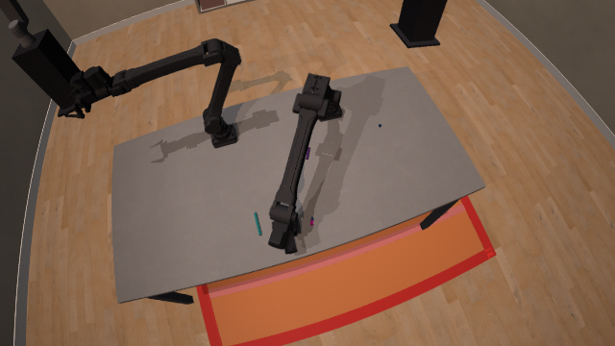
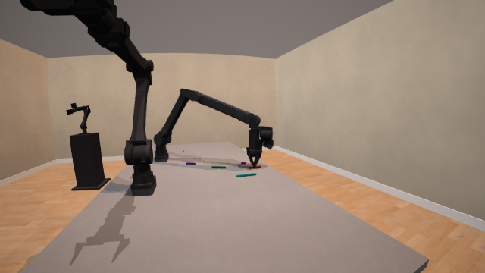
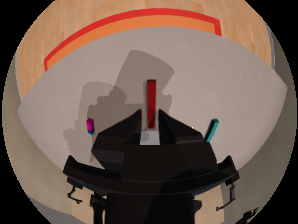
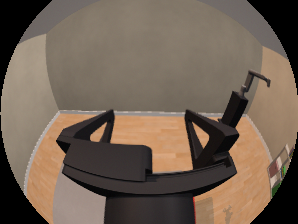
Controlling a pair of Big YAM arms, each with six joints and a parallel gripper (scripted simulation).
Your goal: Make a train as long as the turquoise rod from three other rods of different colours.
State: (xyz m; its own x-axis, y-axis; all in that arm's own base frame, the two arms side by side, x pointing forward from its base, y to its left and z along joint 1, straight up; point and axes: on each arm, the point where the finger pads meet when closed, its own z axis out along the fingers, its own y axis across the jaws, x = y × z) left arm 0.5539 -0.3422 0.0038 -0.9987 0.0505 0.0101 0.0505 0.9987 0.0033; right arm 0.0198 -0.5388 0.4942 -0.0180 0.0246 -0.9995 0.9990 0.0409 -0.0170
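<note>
Right now my left hand is 20 mm above the red rod. The rest, counted from my left hand: turquoise rod (80 mm behind, 110 mm to the right, 20 mm below); magenta rod (20 mm behind, 100 mm to the left, 20 mm below); green rod (190 mm behind, 60 mm to the left, 20 mm below).
</note>
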